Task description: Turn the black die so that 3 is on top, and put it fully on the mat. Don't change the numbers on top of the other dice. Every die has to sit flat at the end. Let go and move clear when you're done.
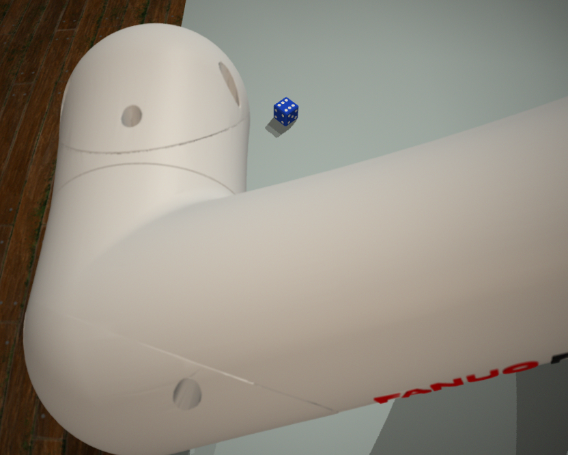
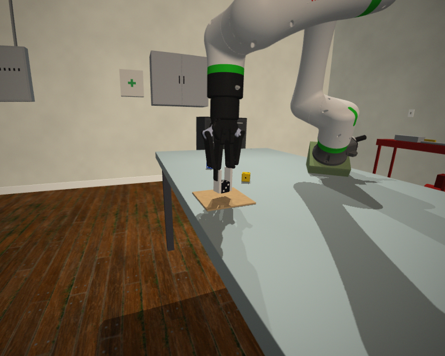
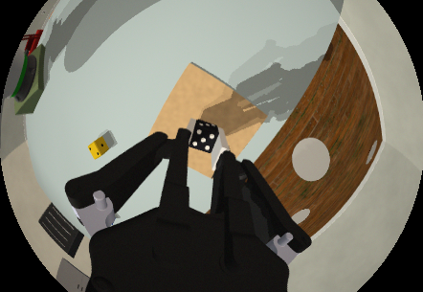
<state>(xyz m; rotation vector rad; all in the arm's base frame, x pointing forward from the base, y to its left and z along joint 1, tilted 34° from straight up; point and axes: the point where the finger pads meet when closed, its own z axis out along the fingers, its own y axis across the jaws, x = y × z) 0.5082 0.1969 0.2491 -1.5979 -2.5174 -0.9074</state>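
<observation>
My gripper is now 50 mm above the tan mat. The rest, counted from my hand: black die 20 mm below; yellow die 110 mm behind, 180 mm to the right, 40 mm below; blue die 10 mm ahead, 390 mm to the right, 40 mm below.
</observation>
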